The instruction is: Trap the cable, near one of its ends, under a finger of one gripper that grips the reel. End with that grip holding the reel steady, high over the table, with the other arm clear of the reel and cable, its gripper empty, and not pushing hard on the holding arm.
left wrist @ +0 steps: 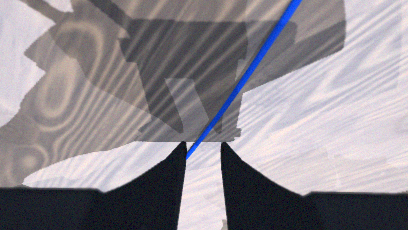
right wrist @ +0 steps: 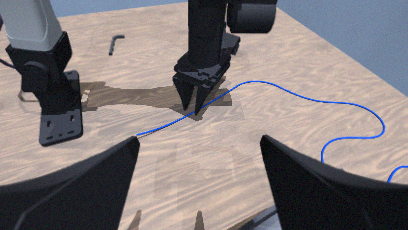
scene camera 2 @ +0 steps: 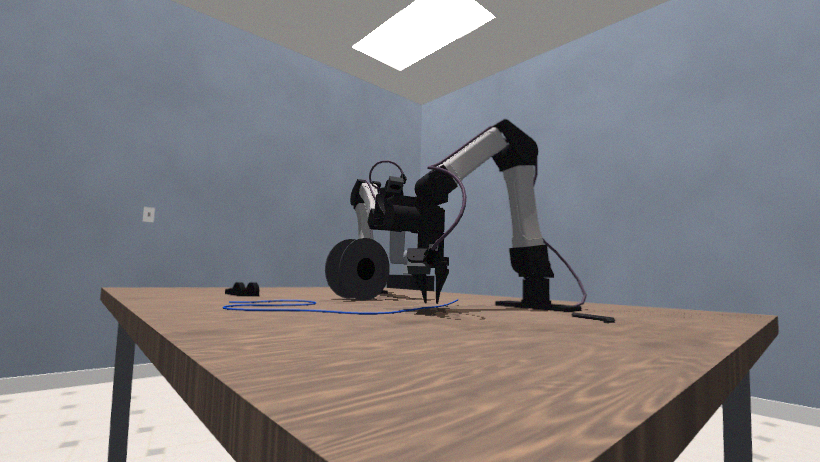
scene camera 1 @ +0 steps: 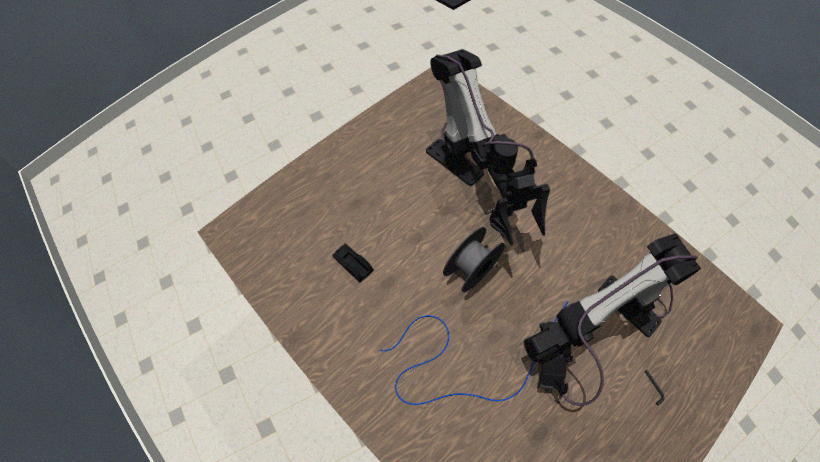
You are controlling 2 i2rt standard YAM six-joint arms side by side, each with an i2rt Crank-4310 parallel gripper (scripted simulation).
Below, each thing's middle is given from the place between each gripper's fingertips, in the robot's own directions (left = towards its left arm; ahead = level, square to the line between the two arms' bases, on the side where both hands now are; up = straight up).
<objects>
I see my left gripper (scene camera 2: pixel 431 303) 28 cm to the left of the reel (scene camera 2: pixel 364 268) and 7 cm below it. Also, from my left hand: black bracket-like object (scene camera 1: pixel 346 256) (53 cm to the right, 23 cm ahead).
The reel is 13 cm below my right hand (scene camera 1: pixel 528 239), 9 cm ahead of it and 8 cm to the right of it. Also, from my right hand: black bracket-like object (34 cm to the right, 31 cm ahead, 19 cm below).
</objects>
